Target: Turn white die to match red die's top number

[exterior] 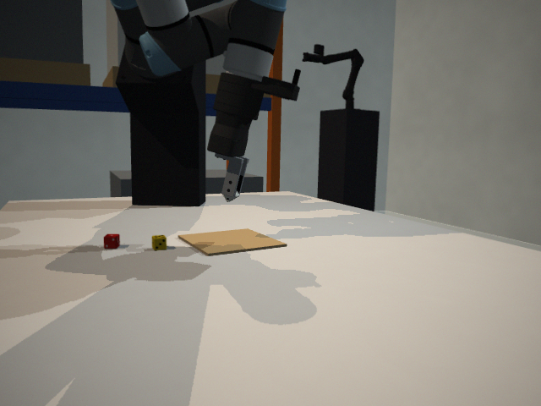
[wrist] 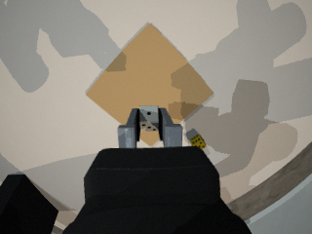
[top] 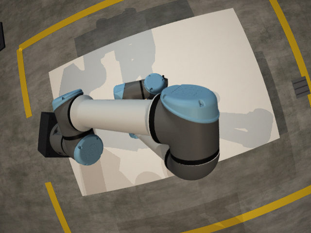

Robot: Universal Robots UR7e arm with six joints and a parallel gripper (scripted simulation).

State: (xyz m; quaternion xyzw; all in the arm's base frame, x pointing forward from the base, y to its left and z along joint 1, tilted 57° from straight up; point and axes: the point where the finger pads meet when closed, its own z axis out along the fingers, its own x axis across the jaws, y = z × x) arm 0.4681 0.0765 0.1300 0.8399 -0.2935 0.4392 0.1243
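Now: the white die 20 mm below my hand. From my hand the other things lie so: yellow die: 130 mm to the right, 90 mm below; red die: 40 mm behind, 190 mm to the right, 90 mm below; tan mat: 100 mm below.
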